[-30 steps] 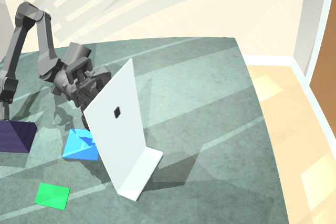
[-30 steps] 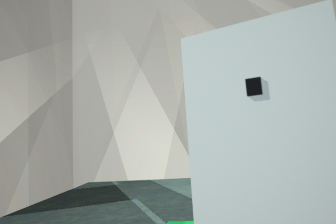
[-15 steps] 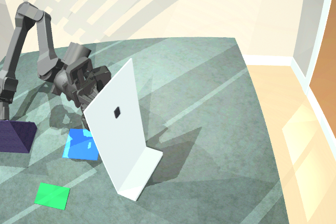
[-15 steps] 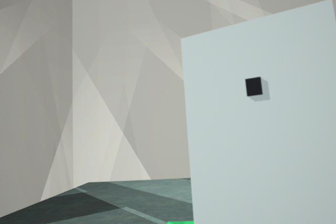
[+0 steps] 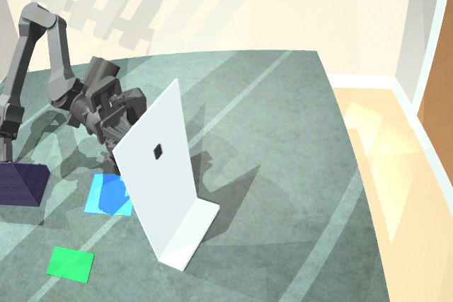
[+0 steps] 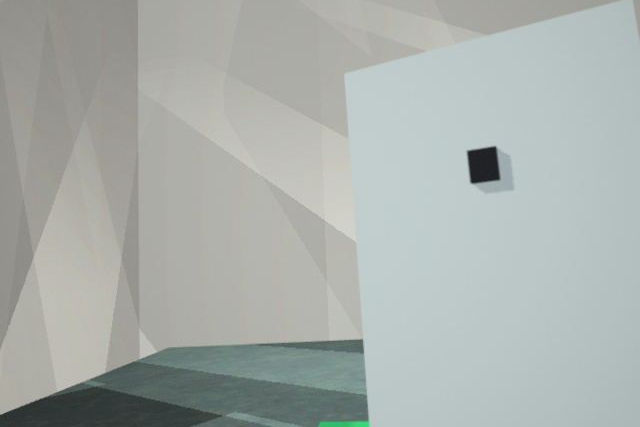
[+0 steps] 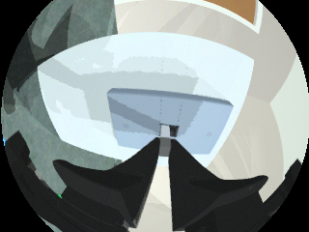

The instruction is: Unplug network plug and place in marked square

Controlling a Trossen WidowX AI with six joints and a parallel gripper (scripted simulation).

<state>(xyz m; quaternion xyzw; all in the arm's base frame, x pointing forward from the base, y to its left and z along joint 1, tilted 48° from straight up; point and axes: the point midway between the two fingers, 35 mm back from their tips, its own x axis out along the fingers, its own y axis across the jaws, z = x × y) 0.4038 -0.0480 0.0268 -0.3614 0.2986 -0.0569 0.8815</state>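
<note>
The cyan square lies 220 mm below my gripper tip, 150 mm behind it and 70 mm to the left of it. Also, from my gripper tip: white upright panel 80 mm below, 30 mm ahead, 10 mm to the right; network plug 10 mm ahead; green square 220 mm below, 200 mm behind, 130 mm to the right.
</note>
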